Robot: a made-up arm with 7 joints. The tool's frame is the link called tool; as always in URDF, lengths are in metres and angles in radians.
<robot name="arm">
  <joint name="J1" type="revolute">
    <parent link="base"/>
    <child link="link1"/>
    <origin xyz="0 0 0.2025" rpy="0 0 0"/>
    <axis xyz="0 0 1"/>
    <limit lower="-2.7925" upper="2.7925"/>
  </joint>
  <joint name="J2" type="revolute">
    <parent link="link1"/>
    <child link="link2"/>
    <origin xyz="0 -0.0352 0.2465" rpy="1.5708 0 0"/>
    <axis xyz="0 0 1"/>
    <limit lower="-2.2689" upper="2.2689"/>
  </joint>
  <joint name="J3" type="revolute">
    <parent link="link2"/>
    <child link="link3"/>
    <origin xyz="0 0.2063 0.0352" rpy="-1.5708 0 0"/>
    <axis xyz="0 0 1"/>
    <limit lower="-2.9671" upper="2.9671"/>
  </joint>
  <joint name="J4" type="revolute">
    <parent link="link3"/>
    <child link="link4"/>
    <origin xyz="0.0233 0.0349 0.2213" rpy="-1.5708 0 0"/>
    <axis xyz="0 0 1"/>
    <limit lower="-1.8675" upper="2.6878"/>
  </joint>
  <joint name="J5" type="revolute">
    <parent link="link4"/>
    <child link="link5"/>
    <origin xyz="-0.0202 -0.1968 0.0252" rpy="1.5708 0 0"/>
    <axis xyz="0 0 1"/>
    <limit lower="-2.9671" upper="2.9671"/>
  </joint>
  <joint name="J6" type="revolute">
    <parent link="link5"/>
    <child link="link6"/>
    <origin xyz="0 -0.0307 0.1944" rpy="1.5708 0 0"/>
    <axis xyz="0 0 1"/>
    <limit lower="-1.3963" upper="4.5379"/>
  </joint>
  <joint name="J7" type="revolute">
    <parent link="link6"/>
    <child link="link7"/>
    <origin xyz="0.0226 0.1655 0.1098" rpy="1.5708 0 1.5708"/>
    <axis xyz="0 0 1"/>
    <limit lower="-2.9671" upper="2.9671"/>
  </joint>
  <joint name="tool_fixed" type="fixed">
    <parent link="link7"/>
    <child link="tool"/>
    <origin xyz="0 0 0" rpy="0 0 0"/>
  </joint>
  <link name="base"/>
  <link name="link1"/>
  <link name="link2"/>
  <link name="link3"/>
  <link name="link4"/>
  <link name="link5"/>
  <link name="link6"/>
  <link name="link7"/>
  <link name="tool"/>
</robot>
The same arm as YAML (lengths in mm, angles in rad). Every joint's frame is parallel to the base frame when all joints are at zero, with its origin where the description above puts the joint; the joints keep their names.
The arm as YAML. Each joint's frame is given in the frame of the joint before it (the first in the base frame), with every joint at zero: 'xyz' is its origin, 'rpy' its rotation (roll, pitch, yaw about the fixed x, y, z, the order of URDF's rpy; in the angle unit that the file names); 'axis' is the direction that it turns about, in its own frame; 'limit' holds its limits. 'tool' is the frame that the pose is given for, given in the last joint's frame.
units:
  length: mm
  angle: rad
joints:
  - name: J1
    type: revolute
    origin:
      xyz: [0.0, 0.0, 202.5]
      rpy: [0.0, 0.0, 0.0]
    axis: [0.0, 0.0, 1.0]
    limit:
      lower: -2.7925
      upper: 2.7925
  - name: J2
    type: revolute
    origin:
      xyz: [0.0, -35.2, 246.5]
      rpy: [0.0, 0.0, 0.0]
    axis: [0.0, -1.0, 0.0]
    limit:
      lower: -2.2689
      upper: 2.2689
  - name: J3
    type: revolute
    origin:
      xyz: [0.0, -35.2, 206.3]
      rpy: [0.0, 0.0, 0.0]
    axis: [0.0, 0.0, 1.0]
    limit:
      lower: -2.9671
      upper: 2.9671
  - name: J4
    type: revolute
    origin:
      xyz: [23.3, 34.9, 221.3]
      rpy: [0.0, 0.0, 0.0]
    axis: [0.0, 1.0, 0.0]
    limit:
      lower: -1.8675
      upper: 2.6878
  - name: J5
    type: revolute
    origin:
      xyz: [-20.2, 25.2, 196.8]
      rpy: [0.0, 0.0, 0.0]
    axis: [0.0, 0.0, 1.0]
    limit:
      lower: -2.9671
      upper: 2.9671
  - name: J6
    type: revolute
    origin:
      xyz: [0.0, -30.7, 194.4]
      rpy: [0.0, 0.0, 0.0]
    axis: [0.0, -1.0, 0.0]
    limit:
      lower: -1.3963
      upper: 4.5379
  - name: J7
    type: revolute
    origin:
      xyz: [22.6, -109.8, 165.5]
      rpy: [0.0, 0.0, 0.0]
    axis: [1.0, 0.0, 0.0]
    limit:
      lower: -2.9671
      upper: 2.9671
tool:
  origin:
    xyz: [0.0, 0.0, 0.0]
    rpy: [-3.1416, -1.5708, 0.0]

